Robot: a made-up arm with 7 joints. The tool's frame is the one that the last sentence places.
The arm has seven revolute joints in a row. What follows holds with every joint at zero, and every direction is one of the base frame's.
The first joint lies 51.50 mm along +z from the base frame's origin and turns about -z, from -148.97 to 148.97 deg.
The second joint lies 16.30 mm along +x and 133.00 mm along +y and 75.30 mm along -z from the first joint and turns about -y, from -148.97 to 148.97 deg.
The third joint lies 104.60 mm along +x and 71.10 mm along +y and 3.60 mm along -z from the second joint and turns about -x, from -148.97 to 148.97 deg.
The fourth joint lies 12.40 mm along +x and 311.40 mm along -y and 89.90 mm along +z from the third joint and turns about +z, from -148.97 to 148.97 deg.
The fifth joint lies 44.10 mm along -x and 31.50 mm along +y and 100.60 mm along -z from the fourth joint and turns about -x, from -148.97 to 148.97 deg.
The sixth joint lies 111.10 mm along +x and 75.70 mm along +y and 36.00 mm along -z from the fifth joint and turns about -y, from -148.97 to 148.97 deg.
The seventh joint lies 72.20 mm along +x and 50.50 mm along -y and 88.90 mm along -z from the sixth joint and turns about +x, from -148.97 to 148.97 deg.
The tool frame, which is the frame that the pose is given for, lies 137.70 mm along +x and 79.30 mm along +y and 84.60 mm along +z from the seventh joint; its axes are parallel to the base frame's.
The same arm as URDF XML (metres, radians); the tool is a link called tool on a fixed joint. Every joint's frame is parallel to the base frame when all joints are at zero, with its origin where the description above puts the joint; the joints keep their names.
<robot name="arm">
  <link name="base_link"/>
  <link name="link1"/>
  <link name="link2"/>
  <link name="link3"/>
  <link name="link4"/>
  <link name="link5"/>
  <link name="link6"/>
  <link name="link7"/>
  <link name="tool"/>
  <joint name="joint 1" type="revolute">
    <parent link="base_link"/>
    <child link="link1"/>
    <origin xyz="0.0000 0.0000 0.0515"/>
    <axis xyz="0 0 -1"/>
    <limit lower="-2.6000" upper="2.6000"/>
  </joint>
  <joint name="joint 2" type="revolute">
    <parent link="link1"/>
    <child link="link2"/>
    <origin xyz="0.0163 0.1330 -0.0753"/>
    <axis xyz="0 -1 0"/>
    <limit lower="-2.6000" upper="2.6000"/>
  </joint>
  <joint name="joint 3" type="revolute">
    <parent link="link2"/>
    <child link="link3"/>
    <origin xyz="0.1046 0.0711 -0.0036"/>
    <axis xyz="-1 0 0"/>
    <limit lower="-2.6000" upper="2.6000"/>
  </joint>
  <joint name="joint 4" type="revolute">
    <parent link="link3"/>
    <child link="link4"/>
    <origin xyz="0.0124 -0.3114 0.0899"/>
    <axis xyz="0 0 1"/>
    <limit lower="-2.6000" upper="2.6000"/>
  </joint>
  <joint name="joint 5" type="revolute">
    <parent link="link4"/>
    <child link="link5"/>
    <origin xyz="-0.0441 0.0315 -0.1006"/>
    <axis xyz="-1 0 0"/>
    <limit lower="-2.6000" upper="2.6000"/>
  </joint>
  <joint name="joint 6" type="revolute">
    <parent link="link5"/>
    <child link="link6"/>
    <origin xyz="0.1111 0.0757 -0.0360"/>
    <axis xyz="0 -1 0"/>
    <limit lower="-2.6000" upper="2.6000"/>
  </joint>
  <joint name="joint 7" type="revolute">
    <parent link="link6"/>
    <child link="link7"/>
    <origin xyz="0.0722 -0.0505 -0.0889"/>
    <axis xyz="1 0 0"/>
    <limit lower="-2.6000" upper="2.6000"/>
  </joint>
  <joint name="tool_fixed" type="fixed">
    <parent link="link7"/>
    <child link="tool"/>
    <origin xyz="0.1377 0.0793 0.0846"/>
  </joint>
</robot>

